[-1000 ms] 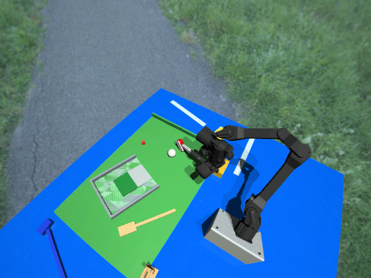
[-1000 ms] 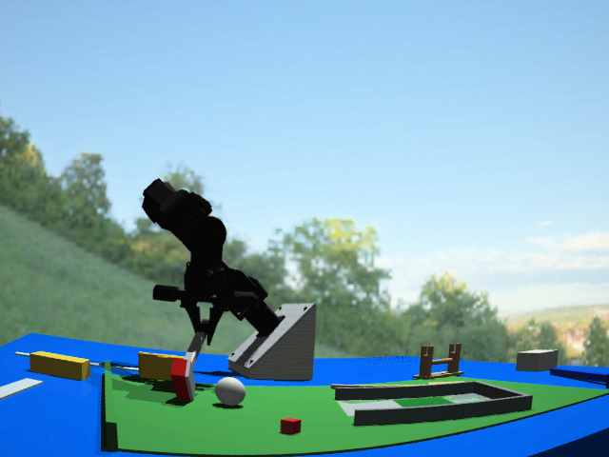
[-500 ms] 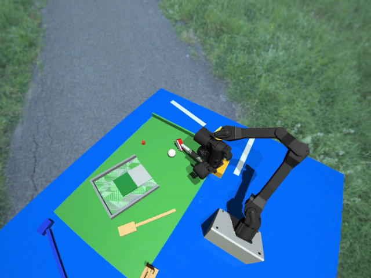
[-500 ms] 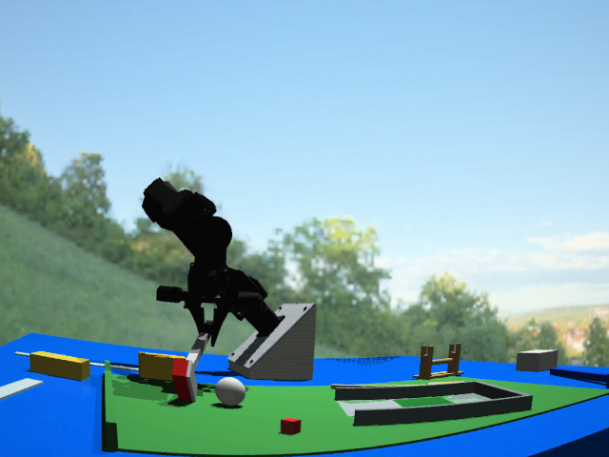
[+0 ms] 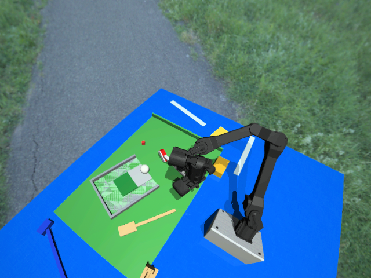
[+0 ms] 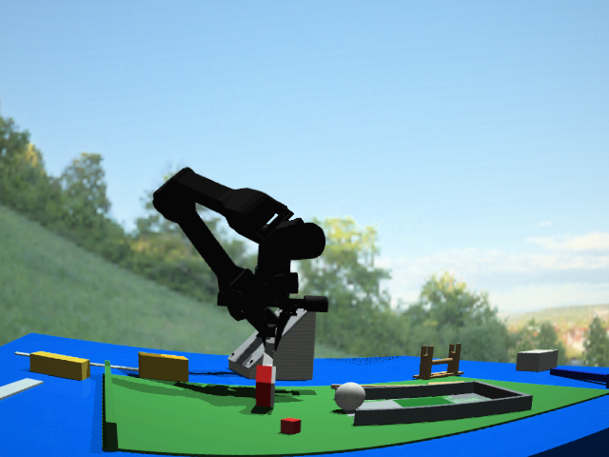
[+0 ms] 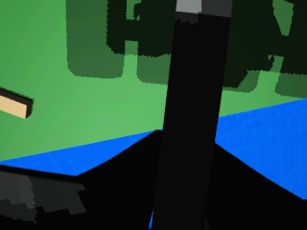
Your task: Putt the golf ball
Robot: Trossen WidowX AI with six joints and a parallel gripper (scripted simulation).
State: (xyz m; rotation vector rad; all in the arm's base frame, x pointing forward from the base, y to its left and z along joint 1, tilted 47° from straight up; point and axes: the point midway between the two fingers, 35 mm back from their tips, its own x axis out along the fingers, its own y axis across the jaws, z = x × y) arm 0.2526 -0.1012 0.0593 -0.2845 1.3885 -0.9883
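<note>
My gripper tip is now 110 mm short of the red putter and 50 mm to the left of it. The rest, counted from my gripper tip: white golf ball: 250 mm ahead, 50 mm below, 10 mm to the left; tan paddle: 230 mm to the left, 120 mm ahead, 70 mm below; red cube: 350 mm ahead, 130 mm to the right, 60 mm below.
</note>
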